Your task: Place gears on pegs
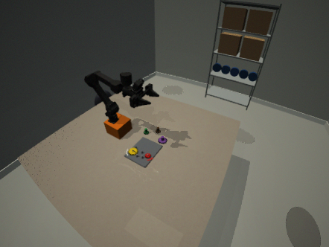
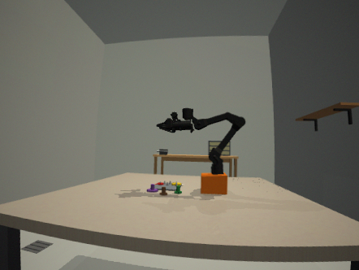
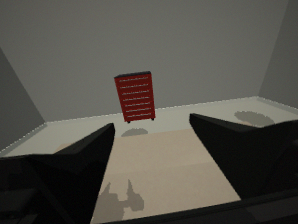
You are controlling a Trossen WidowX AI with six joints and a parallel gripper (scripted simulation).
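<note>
My gripper tip is 140 mm past the green gear, 100 mm to the right of it and 370 mm above it. Round my gripper tip: red gear: 10 mm behind, 100 mm to the right, 370 mm below; red arrow: 10 mm ahead, 110 mm to the right, 370 mm below; purple gear: 10 mm ahead, 80 mm to the left, 370 mm below.
</note>
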